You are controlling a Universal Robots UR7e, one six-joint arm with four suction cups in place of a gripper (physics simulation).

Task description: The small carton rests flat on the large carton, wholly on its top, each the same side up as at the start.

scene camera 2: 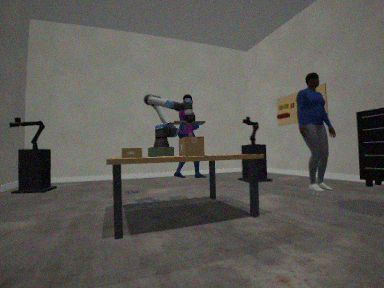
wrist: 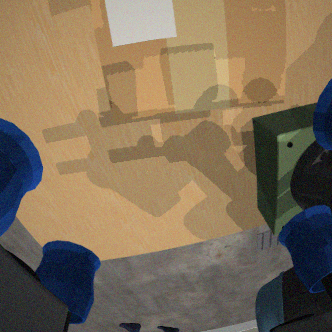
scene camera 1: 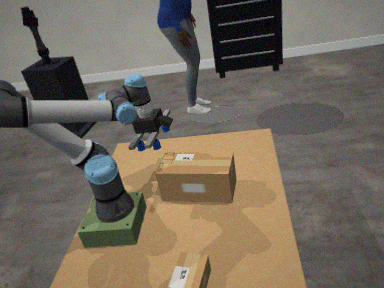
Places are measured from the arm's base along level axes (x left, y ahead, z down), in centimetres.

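Pixels of known places: hand at its tool point: (scene camera 2: 189, 128) (wrist: 185, 204); arm's base at its link origin: (scene camera 2: 161, 147) (wrist: 327, 171) (scene camera 1: 115, 208).
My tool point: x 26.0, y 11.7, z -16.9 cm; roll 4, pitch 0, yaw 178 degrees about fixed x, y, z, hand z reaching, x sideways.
For each thing: its middle in the pictures, then the offset to it from my tool point.
- large carton at the middle of its body: (scene camera 1: 197, 176) (scene camera 2: 190, 146) dx -2.4, dy +17.1, dz +17.9 cm
- small carton at the middle of its body: (scene camera 1: 190, 278) (scene camera 2: 132, 152) dx -50.8, dy +25.8, dz +21.9 cm
The large carton (scene camera 1: 197, 184) (scene camera 2: 192, 146) (wrist: 255, 35) stands on the table with a white label on its top and tape along it; its upper part is cut off in the wrist view. The small carton (scene camera 1: 192, 265) (scene camera 2: 131, 153) lies apart on the table, a white label on top, partly cut off at the bottom of scene camera 1. It does not show in the wrist view. My gripper (scene camera 1: 152, 138) (scene camera 2: 190, 122) is open, its blue suction cups bare. It hangs in the air higher than the large carton, near its left end in scene camera 1, touching neither carton.
The arm's green base (scene camera 1: 112, 237) (scene camera 2: 161, 151) (wrist: 266, 175) stands on the wooden table (scene camera 1: 270, 225) (scene camera 2: 225, 157) (wrist: 40, 75). A person in blue (scene camera 1: 175, 14) (scene camera 2: 312, 107) and a dark drawer cabinet (scene camera 1: 245, 35) (scene camera 2: 372, 145) stand beyond it. Another person (scene camera 2: 187, 131) is behind the arm.
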